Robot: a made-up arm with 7 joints. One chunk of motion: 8 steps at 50 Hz.
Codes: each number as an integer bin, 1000 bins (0 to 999) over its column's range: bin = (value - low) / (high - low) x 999, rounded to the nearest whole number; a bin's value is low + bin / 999 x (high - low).
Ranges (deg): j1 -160..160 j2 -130..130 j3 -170.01..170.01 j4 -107..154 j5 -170.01..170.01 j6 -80.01..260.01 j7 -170.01..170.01
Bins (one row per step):
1: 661 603 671 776 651 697 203
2: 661 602 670 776 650 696 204
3: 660 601 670 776 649 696 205
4: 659 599 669 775 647 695 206
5: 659 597 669 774 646 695 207
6: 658 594 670 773 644 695 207
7: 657 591 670 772 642 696 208
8: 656 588 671 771 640 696 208
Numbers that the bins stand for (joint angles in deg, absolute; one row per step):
1: 51.73 26.94 58.37 95.74 51.56 157.22 -100.92
2: 51.73 26.68 58.03 95.74 51.22 156.88 -100.58
3: 51.41 26.42 58.03 95.74 50.88 156.88 -100.24
4: 51.09 25.90 57.69 95.48 50.20 156.54 -99.90
5: 51.09 25.38 57.69 95.22 49.86 156.54 -99.56
6: 50.77 24.59 58.03 94.95 49.18 156.54 -99.56
7: 50.45 23.81 58.03 94.69 48.50 156.88 -99.22
8: 50.13 23.03 58.37 94.43 47.82 156.88 -99.22

